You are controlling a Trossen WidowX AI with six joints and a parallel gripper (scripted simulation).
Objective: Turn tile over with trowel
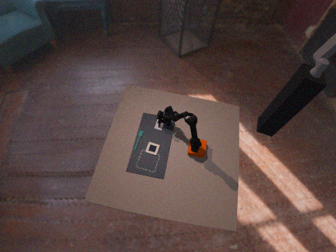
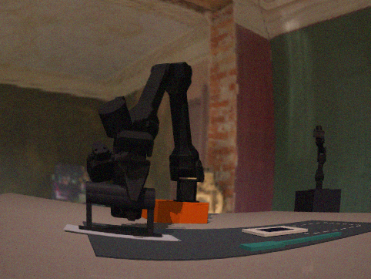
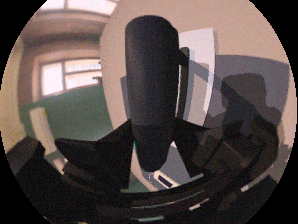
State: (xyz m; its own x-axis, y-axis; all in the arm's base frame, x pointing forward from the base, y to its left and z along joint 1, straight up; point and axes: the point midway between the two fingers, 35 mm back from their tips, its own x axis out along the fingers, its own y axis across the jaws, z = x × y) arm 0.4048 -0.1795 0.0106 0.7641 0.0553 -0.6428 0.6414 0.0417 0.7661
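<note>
The white tile lies 290 mm to the left of my gripper tip, 60 mm behind it and 40 mm below it. From my gripper tip the other things lie so: teal trowel: 240 mm to the left, 100 mm ahead, 40 mm below.
</note>
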